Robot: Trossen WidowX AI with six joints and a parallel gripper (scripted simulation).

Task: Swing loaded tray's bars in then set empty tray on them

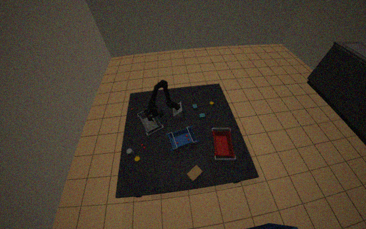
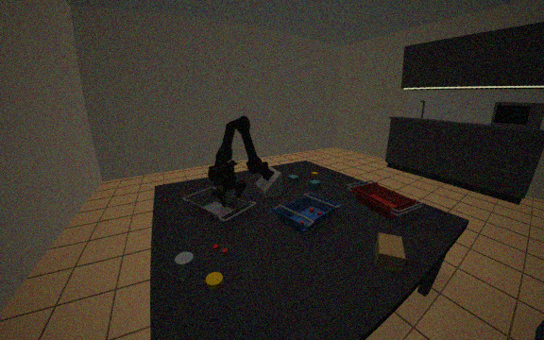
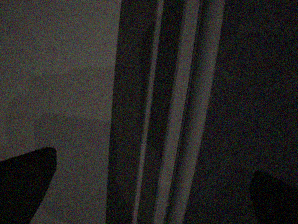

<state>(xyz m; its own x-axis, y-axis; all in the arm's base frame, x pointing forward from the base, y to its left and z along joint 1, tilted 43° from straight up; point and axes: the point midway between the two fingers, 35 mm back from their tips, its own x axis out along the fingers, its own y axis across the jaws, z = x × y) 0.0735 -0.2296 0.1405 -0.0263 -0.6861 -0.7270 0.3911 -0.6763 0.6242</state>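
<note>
Now: the grey tray 30 mm ahead of my gripper tip, 70 mm to the right of it and 30 mm above it. The rest, counted from my gripper tip: white disc (380 mm ahead, 270 mm to the right, 20 mm above); then tan box (660 mm ahead, 330 mm to the left, 20 mm above).
</note>
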